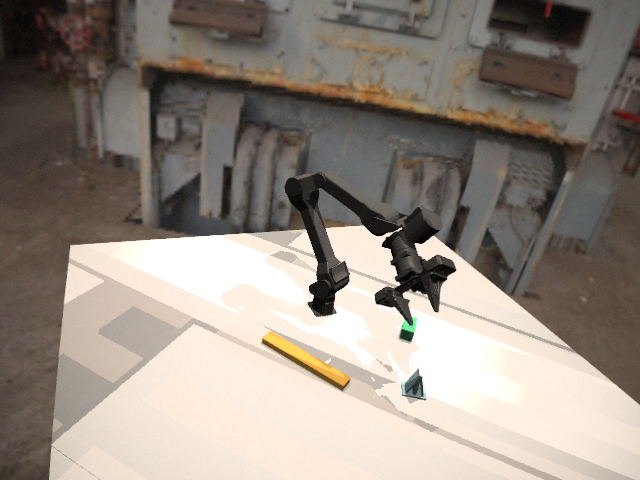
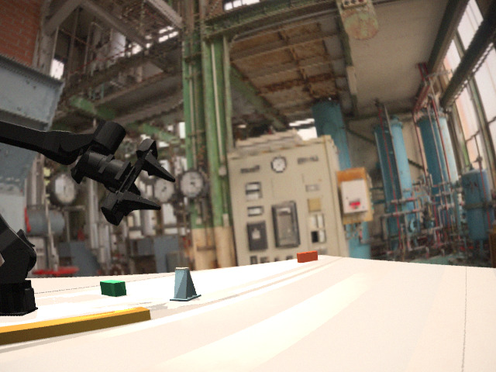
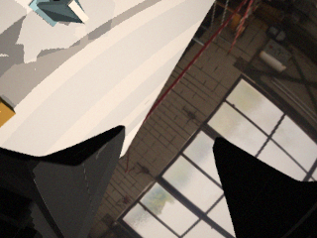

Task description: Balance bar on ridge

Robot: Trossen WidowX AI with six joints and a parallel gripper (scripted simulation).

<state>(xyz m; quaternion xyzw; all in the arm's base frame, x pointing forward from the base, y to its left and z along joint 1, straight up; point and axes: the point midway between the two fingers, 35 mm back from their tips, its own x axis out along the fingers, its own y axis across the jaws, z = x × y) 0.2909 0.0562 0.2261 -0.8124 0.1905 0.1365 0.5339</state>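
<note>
Right now my gripper tip is 200 mm above the bar, 180 mm to the left of it and 140 mm past it. Also, from my gripper tip: green block: 200 mm below, 170 mm behind, 140 mm to the left; red block: 450 mm to the left, 420 mm ahead, 200 mm below.
</note>
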